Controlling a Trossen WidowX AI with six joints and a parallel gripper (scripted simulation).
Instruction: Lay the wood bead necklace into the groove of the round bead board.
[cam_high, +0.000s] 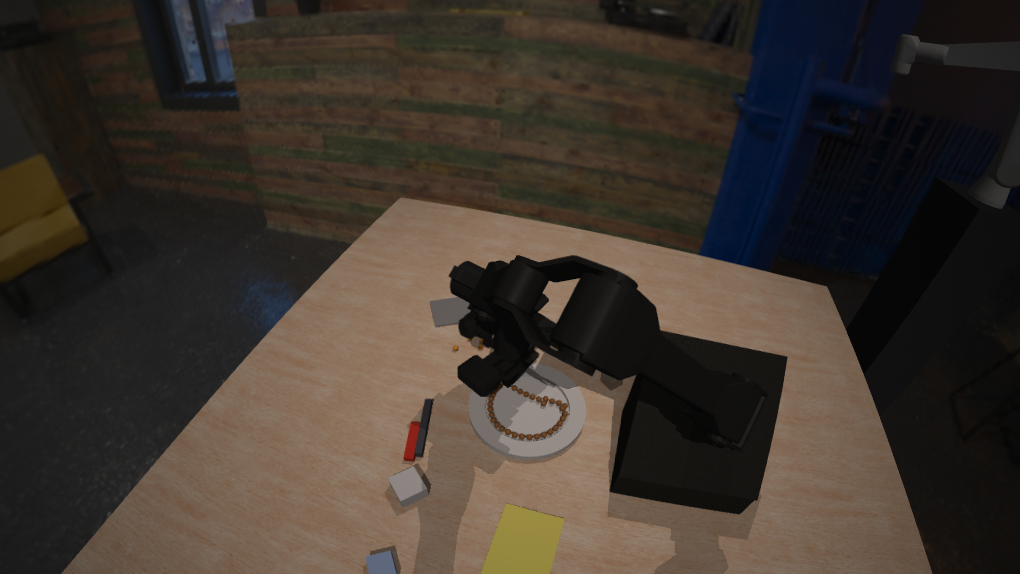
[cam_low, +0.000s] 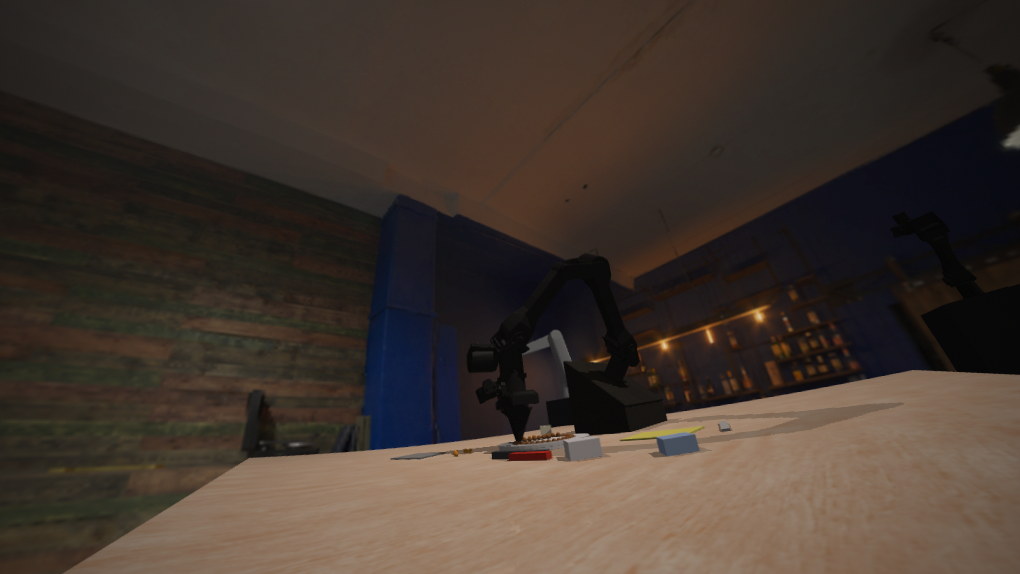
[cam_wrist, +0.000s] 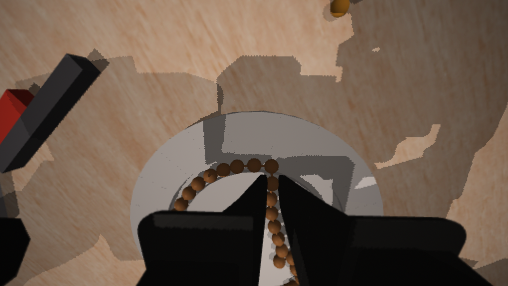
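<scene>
The round white bead board lies 40 mm to the left of my gripper tip, 40 mm behind it and 10 mm below it. Round my gripper tip: grey tile 170 mm to the right, 150 mm ahead, 10 mm below; then dark bar 140 mm to the left, 120 mm ahead, 10 mm below; then pale cube 180 mm behind, 80 mm to the right.
</scene>
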